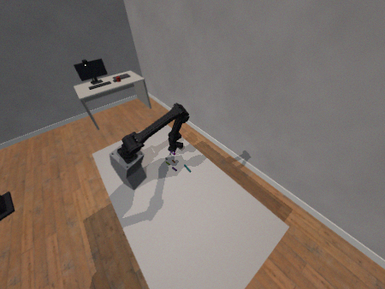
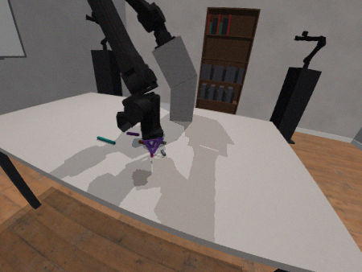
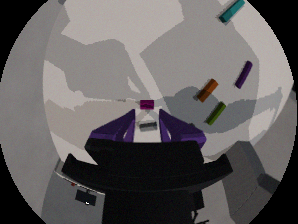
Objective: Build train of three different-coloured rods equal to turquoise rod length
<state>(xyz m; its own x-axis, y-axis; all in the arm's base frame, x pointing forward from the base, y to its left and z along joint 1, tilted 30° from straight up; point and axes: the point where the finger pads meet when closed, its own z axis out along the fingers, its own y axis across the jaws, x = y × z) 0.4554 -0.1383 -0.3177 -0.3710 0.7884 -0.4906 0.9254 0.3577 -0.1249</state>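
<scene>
The magenta rod is 2 cm below my hand. The rest, counted from my hand: purple rod: 14 cm behind, 14 cm to the right, 2 cm below; then lime rod: 13 cm behind, 4 cm to the right, 2 cm below; then orange rod: 7 cm behind, 6 cm to the right, 2 cm below.
</scene>
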